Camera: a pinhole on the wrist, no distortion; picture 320 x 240 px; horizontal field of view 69.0 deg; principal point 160.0 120.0 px. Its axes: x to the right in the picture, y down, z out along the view. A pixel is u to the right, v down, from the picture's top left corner.
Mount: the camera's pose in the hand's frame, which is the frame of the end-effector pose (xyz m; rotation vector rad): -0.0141 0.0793 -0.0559 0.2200 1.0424 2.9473
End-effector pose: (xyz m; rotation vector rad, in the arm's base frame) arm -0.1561 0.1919 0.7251 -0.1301 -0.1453 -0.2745
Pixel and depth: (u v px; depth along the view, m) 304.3 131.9 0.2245
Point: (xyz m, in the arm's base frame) -0.2284 0.4526 0.8214
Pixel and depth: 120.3 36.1 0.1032
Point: -0.0930 0.3515 0.7070
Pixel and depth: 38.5 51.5 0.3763
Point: 0.1511 0.5257 0.8554
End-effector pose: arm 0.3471 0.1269 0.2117 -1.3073 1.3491 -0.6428
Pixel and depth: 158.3 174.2 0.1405
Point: 0.3684 0.1763 0.0618
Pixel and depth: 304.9 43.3 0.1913
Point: 0.3023 0.3094 -0.0022
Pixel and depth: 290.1 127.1 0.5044
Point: 0.5173 0.5430 -0.1750
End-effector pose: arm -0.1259 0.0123 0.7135 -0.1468 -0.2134 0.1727
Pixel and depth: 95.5 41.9 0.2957
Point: -0.1008 0.3722 0.7744
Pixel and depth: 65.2 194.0 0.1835
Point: -0.0895 0.1834 0.8154
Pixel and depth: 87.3 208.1 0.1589
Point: -0.1109 0.1613 0.7984
